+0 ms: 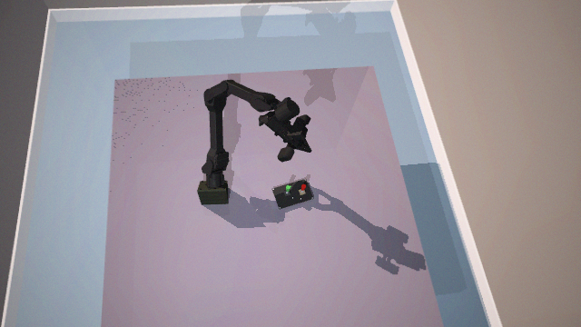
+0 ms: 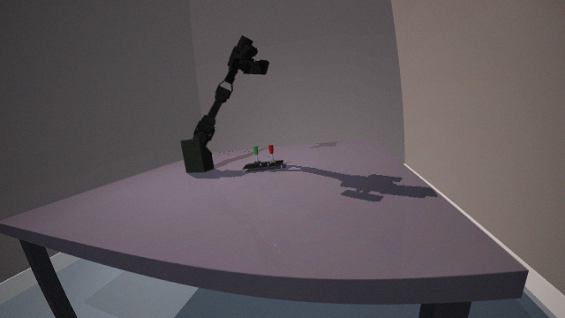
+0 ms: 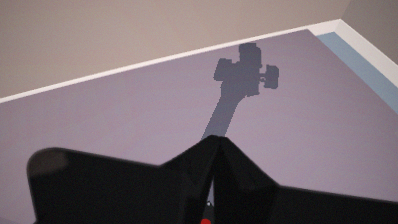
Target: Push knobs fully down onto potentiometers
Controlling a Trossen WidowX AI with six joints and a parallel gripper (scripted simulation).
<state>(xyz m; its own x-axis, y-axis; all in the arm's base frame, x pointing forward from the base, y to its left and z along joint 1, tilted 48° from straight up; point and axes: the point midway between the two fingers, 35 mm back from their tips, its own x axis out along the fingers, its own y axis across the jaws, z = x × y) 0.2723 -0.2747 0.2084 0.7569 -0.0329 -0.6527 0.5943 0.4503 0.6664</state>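
My gripper tip is now 6 cm past the green knob, 1 cm to the left of it and 30 cm above it. The rest, counted from my gripper tip: red knob (2 cm to the right, 31 cm below).
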